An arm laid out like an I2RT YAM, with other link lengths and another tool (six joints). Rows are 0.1 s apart.
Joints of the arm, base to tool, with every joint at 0 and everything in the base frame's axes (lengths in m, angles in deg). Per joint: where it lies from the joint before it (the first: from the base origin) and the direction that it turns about. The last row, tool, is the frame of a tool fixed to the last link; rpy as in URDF.
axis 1: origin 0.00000 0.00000 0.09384 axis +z
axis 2: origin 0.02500 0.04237 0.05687 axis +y
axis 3: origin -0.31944 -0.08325 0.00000 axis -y
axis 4: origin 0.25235 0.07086 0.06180 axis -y
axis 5: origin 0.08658 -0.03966 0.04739 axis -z
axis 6: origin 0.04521 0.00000 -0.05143 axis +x
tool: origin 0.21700 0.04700 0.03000 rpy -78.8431 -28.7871 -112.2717
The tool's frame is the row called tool.
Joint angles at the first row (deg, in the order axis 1, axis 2, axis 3, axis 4, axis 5, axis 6):
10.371, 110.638, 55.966, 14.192, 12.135, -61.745
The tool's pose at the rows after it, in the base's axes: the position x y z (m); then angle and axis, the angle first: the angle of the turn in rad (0 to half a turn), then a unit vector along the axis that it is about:
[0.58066 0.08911 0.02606 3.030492 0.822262 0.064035 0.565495]
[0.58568 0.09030 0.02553 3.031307 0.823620 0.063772 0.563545]
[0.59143 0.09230 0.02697 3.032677 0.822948 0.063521 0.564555]
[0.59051 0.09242 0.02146 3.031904 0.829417 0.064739 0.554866]
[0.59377 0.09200 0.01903 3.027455 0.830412 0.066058 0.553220]
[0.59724 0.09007 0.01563 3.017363 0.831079 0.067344 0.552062]
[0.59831 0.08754 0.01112 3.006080 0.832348 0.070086 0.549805]
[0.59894 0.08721 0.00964 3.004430 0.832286 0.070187 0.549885]
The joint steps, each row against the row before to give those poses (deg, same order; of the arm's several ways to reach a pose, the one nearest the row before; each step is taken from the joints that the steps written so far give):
0.001, 0.813, 1.747, -1.465, -0.022, 0.490
0.000, 0.845, 1.522, -0.955, -0.049, 0.089
0.087, 0.680, 1.331, -0.520, 0.003, 0.082
0.000, 0.731, 1.238, -1.863, -0.053, 0.088
0.000, 0.785, 0.891, -0.332, 0.200, -0.171
-0.001, 0.885, 0.736, -0.018, 0.517, -0.255
0.002, 0.692, 0.289, 0.098, 0.539, -0.406
-0.001, 0.253, 0.001, 0.262, 0.089, -0.036

